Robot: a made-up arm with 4 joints.
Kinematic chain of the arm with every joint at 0, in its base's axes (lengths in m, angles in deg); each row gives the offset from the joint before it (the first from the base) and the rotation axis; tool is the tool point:
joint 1: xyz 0 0 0.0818 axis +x
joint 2: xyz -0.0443 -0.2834 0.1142 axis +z
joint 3: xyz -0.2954 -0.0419 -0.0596 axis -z
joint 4: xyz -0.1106 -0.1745 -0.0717 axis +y
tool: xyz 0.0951 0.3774 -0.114
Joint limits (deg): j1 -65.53..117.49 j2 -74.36..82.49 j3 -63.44..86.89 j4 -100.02..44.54
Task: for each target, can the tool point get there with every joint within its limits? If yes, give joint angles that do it. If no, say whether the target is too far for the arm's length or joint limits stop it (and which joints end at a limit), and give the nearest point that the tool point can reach.
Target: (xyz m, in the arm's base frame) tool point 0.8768 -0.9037 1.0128
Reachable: no: too far | nearest point -0.0533 -0.5816 0.6810 | short by 1.039 m
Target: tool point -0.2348 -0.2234 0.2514
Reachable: yes | joints -37.54 34.31 32.29 -56.15
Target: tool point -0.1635 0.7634 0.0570
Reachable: no: joint limits stop it (at a limit: joint 2, joint 4) | nearest point -0.1640 0.2805 0.0727 | short by 0.483 m
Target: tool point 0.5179 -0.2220 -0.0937
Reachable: no: joint limits stop it (at a limit: joint 2, joint 4) | nearest point 0.0728 -0.1301 -0.0211 | short by 0.460 m
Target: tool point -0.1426 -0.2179 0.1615
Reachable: yes | joints -27.50 -8.61 56.78 -45.21
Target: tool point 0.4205 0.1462 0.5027
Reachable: no: joint limits stop it (at a limit: joint 1, joint 2, joint 4) | nearest point 0.0443 0.0991 0.2490 | short by 0.456 m
